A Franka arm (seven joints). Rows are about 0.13 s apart.
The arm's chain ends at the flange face. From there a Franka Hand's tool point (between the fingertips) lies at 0.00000 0.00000 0.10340 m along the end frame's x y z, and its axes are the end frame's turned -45 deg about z.
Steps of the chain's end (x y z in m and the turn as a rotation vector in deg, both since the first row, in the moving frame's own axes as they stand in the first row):
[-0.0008, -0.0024, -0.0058, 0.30, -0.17, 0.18]
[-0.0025, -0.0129, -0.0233, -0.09, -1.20, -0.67]
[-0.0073, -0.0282, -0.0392, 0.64, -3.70, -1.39]
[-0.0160, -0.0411, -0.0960, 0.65, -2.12, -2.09]
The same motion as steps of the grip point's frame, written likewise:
[0.0013, -0.0029, -0.0058, 0.33, 0.09, 0.18]
[0.0057, -0.0123, -0.0233, 0.78, -0.91, -0.67]
[0.0108, -0.0306, -0.0394, 3.07, -2.16, -1.39]
[0.0158, -0.0439, -0.0961, 1.96, -1.04, -2.09]

